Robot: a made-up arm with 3 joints. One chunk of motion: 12 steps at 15 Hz.
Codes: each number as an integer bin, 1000 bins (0 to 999) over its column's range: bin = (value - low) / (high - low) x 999, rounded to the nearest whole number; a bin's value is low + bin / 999 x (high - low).
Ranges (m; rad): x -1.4..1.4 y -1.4..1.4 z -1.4..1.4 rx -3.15..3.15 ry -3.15..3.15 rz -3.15..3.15
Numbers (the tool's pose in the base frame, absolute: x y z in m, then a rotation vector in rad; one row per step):
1: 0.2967 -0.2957 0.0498 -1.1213 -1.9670 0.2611
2: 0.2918 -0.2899 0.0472 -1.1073 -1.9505 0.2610
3: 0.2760 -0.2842 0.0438 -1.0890 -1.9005 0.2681
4: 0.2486 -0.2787 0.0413 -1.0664 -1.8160 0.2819
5: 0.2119 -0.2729 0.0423 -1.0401 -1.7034 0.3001
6: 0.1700 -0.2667 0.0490 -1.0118 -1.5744 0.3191
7: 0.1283 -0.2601 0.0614 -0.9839 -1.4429 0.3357
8: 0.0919 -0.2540 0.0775 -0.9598 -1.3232 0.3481
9: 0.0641 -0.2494 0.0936 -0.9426 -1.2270 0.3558
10: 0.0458 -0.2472 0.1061 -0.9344 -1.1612 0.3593
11: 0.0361 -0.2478 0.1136 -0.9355 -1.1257 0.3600
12: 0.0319 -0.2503 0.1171 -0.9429 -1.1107 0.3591
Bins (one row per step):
1: 605 394 517 322 188 541
2: 604 396 516 324 190 541
3: 598 398 515 327 198 542
4: 588 400 514 330 212 544
5: 575 402 515 335 229 547
6: 560 404 517 339 250 550
7: 545 407 521 343 271 553
8: 532 409 527 347 290 555
9: 522 411 533 350 305 556
10: 516 411 537 351 315 556
11: 512 411 540 351 321 557
12: 511 410 541 350 323 556

